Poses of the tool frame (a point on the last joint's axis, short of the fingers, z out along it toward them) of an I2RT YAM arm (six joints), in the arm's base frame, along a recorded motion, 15 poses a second.
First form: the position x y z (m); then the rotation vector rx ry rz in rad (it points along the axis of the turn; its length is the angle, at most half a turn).
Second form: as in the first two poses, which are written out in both.
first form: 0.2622 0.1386 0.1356 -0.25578 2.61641 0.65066
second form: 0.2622 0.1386 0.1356 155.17 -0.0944 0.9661 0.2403
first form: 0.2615 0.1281 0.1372 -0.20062 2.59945 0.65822
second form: 0.2615 0.1281 0.1372 154.07 -0.0746 0.9667 0.2448
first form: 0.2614 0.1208 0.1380 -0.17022 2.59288 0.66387
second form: 0.2614 0.1208 0.1380 153.66 -0.0635 0.9668 0.2475
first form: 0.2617 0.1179 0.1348 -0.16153 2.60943 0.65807
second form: 0.2617 0.1179 0.1348 154.47 -0.0599 0.9679 0.2441
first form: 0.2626 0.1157 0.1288 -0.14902 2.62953 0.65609
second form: 0.2626 0.1157 0.1288 155.51 -0.0549 0.9688 0.2417
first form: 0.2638 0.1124 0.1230 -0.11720 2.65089 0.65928
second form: 0.2638 0.1124 0.1230 156.66 -0.0429 0.9695 0.2411
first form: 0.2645 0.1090 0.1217 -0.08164 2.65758 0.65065
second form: 0.2645 0.1090 0.1217 156.84 -0.0298 0.9709 0.2377
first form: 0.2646 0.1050 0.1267 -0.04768 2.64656 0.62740
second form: 0.2646 0.1050 0.1267 155.86 -0.0175 0.9729 0.2306
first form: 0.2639 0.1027 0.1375 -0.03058 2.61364 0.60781
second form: 0.2639 0.1027 0.1375 153.76 -0.0114 0.9739 0.2265
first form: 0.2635 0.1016 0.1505 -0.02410 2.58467 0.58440
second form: 0.2635 0.1016 0.1505 151.84 -0.0091 0.9753 0.2205
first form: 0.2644 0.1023 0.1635 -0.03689 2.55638 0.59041
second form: 0.2644 0.1023 0.1635 150.34 -0.0141 0.9743 0.2250
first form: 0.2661 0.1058 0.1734 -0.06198 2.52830 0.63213
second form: 0.2661 0.1058 0.1734 149.36 -0.0238 0.9699 0.2425
